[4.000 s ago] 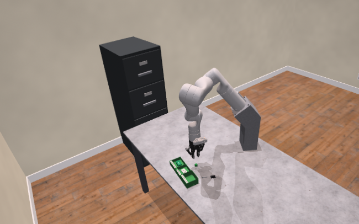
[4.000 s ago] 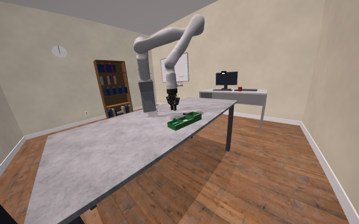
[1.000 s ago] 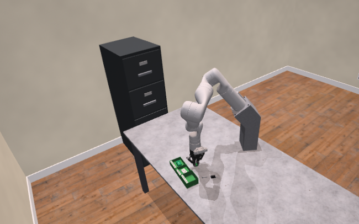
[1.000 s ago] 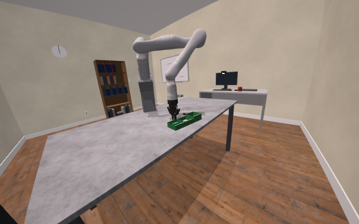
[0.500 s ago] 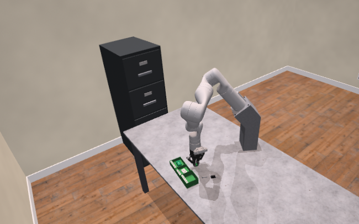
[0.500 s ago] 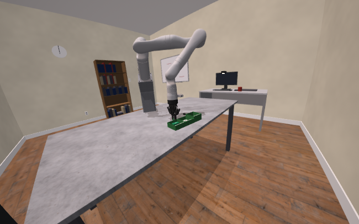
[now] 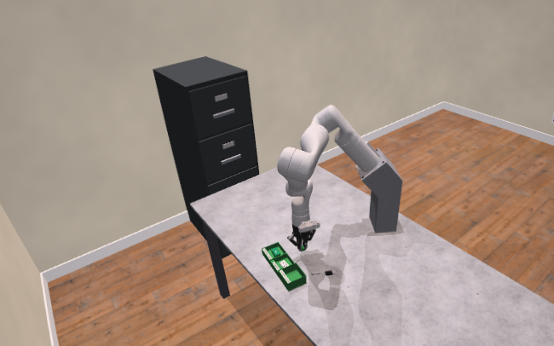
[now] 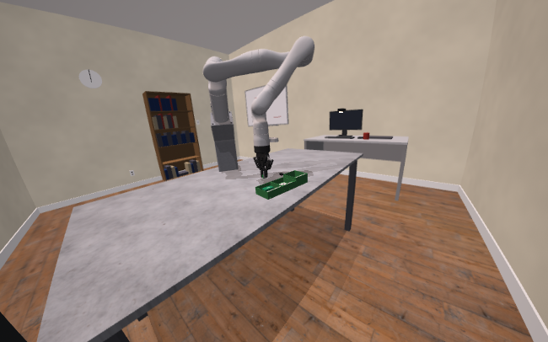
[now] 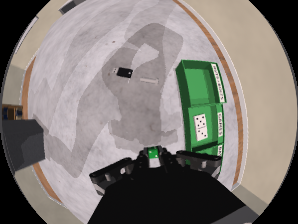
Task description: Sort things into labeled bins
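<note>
The green bin row lies 11 cm ahead of my hand, 1 cm to the right of it and 3 cm below it. Round my hand: white piece: 10 cm ahead, 1 cm to the right, 4 cm below; grey pin: 5 cm ahead, 11 cm to the left, 5 cm below; small green cube: 1 cm below.
</note>
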